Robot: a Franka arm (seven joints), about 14 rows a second.
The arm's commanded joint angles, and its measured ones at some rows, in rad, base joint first. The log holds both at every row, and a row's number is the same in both.
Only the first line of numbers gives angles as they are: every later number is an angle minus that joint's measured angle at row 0.
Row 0, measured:
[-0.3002, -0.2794, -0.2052, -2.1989, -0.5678, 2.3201, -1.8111]
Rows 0 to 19, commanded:
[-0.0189, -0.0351, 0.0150, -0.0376, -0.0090, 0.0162, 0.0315]
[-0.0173, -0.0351, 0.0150, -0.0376, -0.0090, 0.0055, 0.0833]
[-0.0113, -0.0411, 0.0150, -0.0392, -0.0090, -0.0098, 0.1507]
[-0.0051, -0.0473, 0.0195, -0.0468, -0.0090, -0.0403, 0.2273]
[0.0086, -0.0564, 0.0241, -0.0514, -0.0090, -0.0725, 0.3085]
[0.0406, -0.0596, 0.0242, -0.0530, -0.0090, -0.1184, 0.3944]
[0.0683, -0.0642, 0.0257, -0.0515, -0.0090, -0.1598, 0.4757]
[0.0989, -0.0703, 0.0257, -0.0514, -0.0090, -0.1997, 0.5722]
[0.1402, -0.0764, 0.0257, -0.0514, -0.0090, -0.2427, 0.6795]
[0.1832, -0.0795, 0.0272, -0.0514, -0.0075, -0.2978, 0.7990]
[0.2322, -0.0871, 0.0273, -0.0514, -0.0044, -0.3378, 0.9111]
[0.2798, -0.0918, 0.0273, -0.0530, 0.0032, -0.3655, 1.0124]
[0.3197, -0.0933, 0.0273, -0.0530, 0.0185, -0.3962, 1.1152]
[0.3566, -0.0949, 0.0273, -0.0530, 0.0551, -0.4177, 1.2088]
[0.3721, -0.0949, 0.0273, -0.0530, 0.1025, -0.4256, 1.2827]
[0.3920, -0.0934, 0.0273, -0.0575, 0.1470, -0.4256, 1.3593]
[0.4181, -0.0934, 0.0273, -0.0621, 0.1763, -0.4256, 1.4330]
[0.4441, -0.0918, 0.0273, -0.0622, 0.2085, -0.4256, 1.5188]
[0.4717, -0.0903, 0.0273, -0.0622, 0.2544, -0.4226, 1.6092]
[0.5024, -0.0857, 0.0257, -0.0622, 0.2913, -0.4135, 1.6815]
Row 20, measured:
[0.4443, -0.0612, 0.0360, -0.0396, 0.2313, -0.4113, 1.5428]
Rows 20 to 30, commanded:
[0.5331, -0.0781, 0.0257, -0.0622, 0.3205, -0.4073, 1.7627]
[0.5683, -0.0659, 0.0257, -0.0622, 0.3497, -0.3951, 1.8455]
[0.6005, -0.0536, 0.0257, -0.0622, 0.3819, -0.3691, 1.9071]
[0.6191, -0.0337, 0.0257, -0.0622, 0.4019, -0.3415, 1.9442]
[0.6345, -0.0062, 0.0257, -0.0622, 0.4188, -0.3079, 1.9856]
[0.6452, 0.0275, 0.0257, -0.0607, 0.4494, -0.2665, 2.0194]
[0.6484, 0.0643, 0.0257, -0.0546, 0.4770, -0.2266, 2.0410]
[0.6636, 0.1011, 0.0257, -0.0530, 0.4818, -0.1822, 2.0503]
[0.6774, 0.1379, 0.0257, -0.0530, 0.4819, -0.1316, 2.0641]
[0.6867, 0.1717, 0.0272, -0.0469, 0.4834, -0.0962, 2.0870]
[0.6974, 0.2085, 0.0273, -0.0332, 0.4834, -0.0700, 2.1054]
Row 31, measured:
[0.6663, 0.1391, 0.0358, -0.0575, 0.4656, -0.1256, 2.0598]
